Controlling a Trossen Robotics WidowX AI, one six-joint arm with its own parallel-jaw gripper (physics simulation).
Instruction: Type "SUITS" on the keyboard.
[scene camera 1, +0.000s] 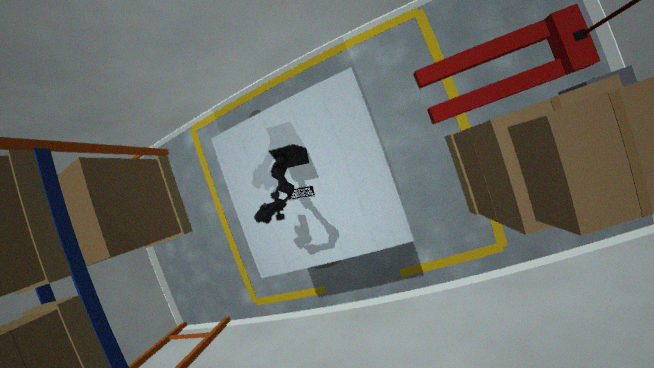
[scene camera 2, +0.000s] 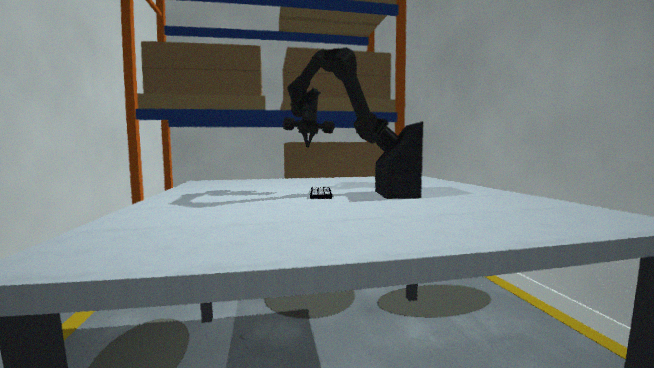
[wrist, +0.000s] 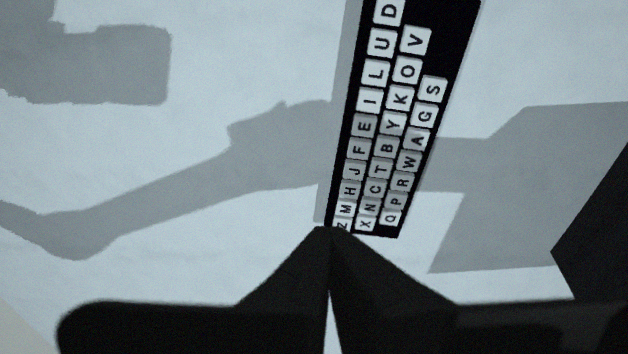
Note:
In view: the gripper (scene camera 2: 307, 147) and a black keyboard (wrist: 404, 68).
The gripper shows as well in the wrist view (wrist: 327, 239).

